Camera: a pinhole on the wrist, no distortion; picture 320 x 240 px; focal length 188.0 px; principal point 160.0 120.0 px. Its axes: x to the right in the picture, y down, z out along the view. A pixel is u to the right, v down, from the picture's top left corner.
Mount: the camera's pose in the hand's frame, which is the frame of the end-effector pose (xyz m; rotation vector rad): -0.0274 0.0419 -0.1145 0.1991 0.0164 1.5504
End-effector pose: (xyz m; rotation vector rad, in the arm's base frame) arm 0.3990 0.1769 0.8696 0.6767 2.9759 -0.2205
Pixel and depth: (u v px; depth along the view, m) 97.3 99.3 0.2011
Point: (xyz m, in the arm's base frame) 0.3632 0.1308 0.8017
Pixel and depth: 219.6 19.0 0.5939
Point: 0.1526 0.4045 0.3676
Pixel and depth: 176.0 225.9 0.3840
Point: 0.5963 0.0778 0.5941
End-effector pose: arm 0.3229 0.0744 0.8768 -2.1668 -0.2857 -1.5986
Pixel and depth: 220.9 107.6 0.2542
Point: 0.4916 0.0540 0.8461
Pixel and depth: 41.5 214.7 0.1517
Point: 0.2969 0.1596 0.8036
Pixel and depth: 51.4 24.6 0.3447
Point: 0.4533 0.3139 1.0544
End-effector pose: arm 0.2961 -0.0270 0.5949 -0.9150 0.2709 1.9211
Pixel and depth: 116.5 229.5 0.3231
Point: 0.2918 0.0114 0.8802
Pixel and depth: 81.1 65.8 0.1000
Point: 0.3143 -0.0250 0.5702
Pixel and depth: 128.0 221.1 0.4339
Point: 0.2536 0.0591 0.9831
